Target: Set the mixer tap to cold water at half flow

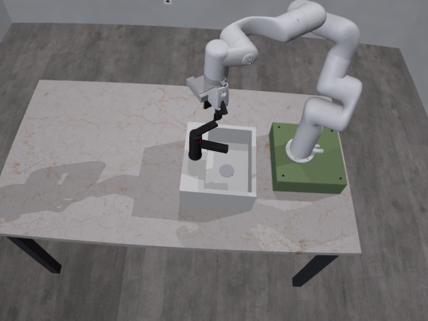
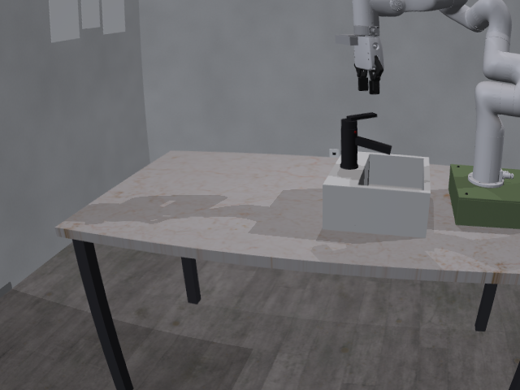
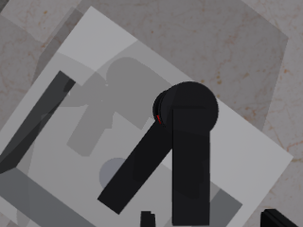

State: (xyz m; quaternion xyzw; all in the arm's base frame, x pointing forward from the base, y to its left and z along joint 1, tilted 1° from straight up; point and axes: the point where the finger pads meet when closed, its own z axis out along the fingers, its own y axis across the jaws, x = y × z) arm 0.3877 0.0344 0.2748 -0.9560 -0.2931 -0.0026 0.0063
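The lever lies 20 mm ahead of my hand, 10 mm to the left of it and 90 mm below it. Also, from my hand: white sink (60 mm behind, 40 mm to the left, 320 mm below).
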